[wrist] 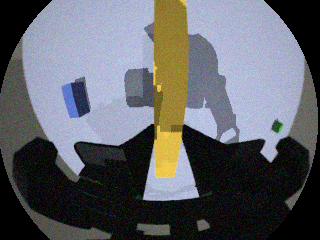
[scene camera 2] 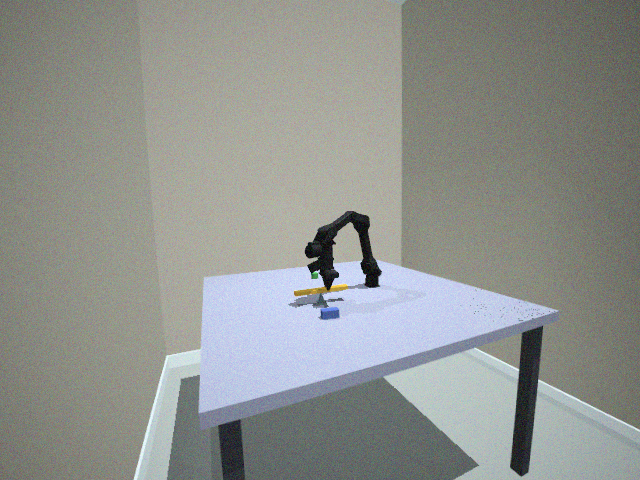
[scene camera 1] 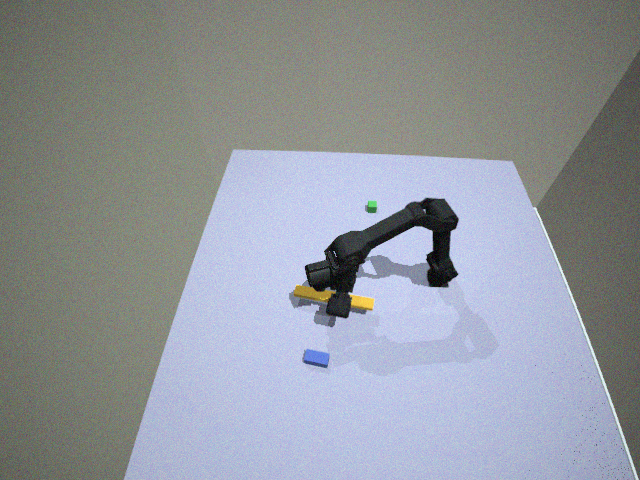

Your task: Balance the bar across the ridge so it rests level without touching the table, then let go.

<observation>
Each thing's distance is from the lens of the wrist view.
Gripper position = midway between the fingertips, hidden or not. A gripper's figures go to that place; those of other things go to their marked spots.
gripper (wrist: 167, 127): 0.10 m
blue block (wrist: 74, 96): 0.19 m
</observation>
